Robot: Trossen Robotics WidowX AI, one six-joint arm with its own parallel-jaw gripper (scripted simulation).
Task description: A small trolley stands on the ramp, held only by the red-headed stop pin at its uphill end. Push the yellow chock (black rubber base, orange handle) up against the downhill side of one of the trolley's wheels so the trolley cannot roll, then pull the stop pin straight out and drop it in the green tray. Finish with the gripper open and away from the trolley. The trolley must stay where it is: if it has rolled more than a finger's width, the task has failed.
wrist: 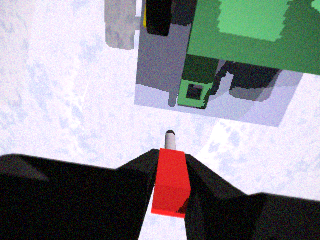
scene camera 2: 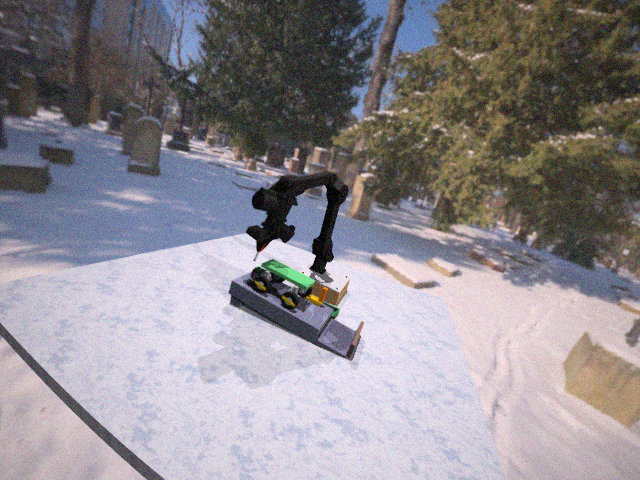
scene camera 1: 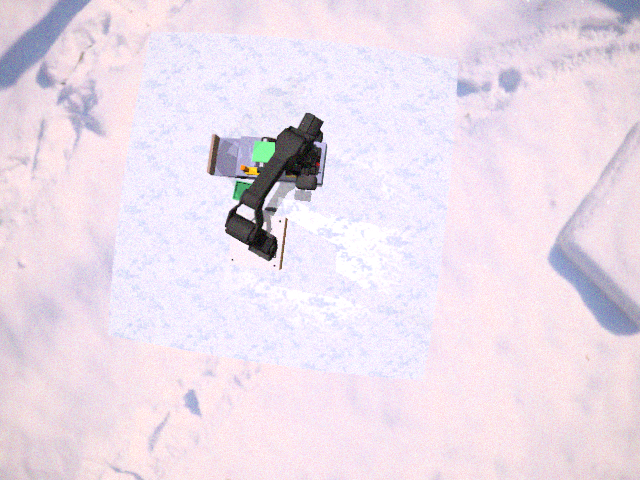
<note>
My gripper (scene camera 2: 259, 250) holds a stop pin (wrist: 171, 193). Further things: a green-decked trolley (scene camera 2: 279, 272) and a grey ramp (scene camera 1: 246, 146).
The green-decked trolley is seen too in the wrist view (wrist: 278, 41). My gripper is seen too in the wrist view (wrist: 170, 158) and in scene camera 1 (scene camera 1: 317, 166).
</note>
